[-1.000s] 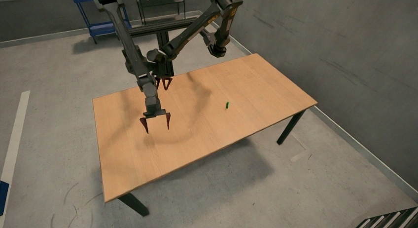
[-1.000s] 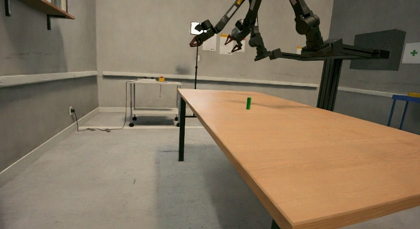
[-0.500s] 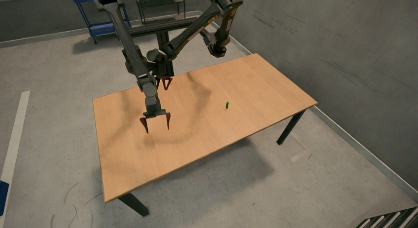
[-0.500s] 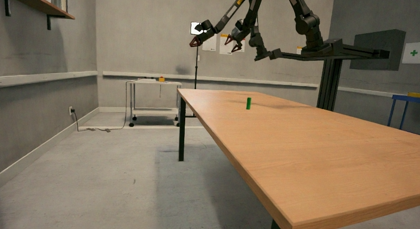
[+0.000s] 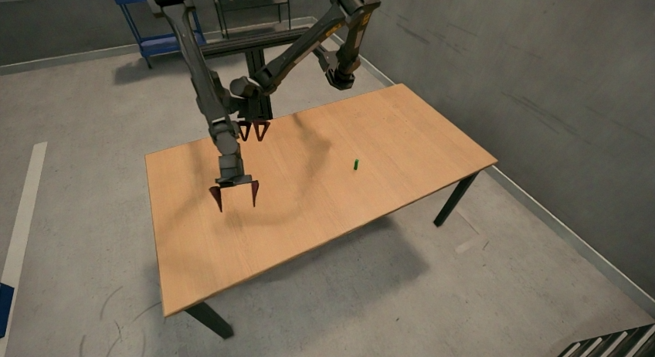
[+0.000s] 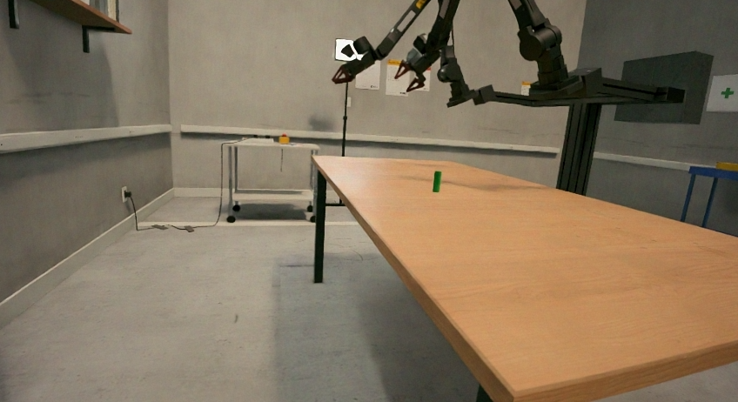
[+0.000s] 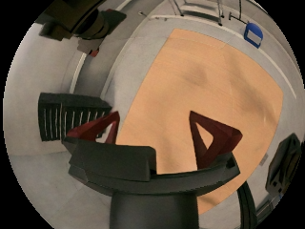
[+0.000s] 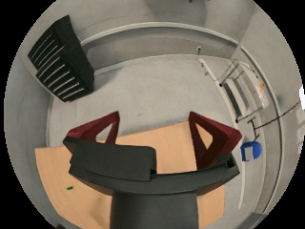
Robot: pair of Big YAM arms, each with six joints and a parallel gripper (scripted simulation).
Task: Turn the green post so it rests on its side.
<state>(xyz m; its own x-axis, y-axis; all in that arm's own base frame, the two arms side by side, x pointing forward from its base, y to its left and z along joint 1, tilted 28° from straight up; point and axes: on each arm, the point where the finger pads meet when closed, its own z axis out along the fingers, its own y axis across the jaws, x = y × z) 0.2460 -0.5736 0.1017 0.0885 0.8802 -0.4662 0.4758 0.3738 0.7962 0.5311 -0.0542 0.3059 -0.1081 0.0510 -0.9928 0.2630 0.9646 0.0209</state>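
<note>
Right now my left hand is 490 mm to the right of the green post and 340 mm above it.
</note>
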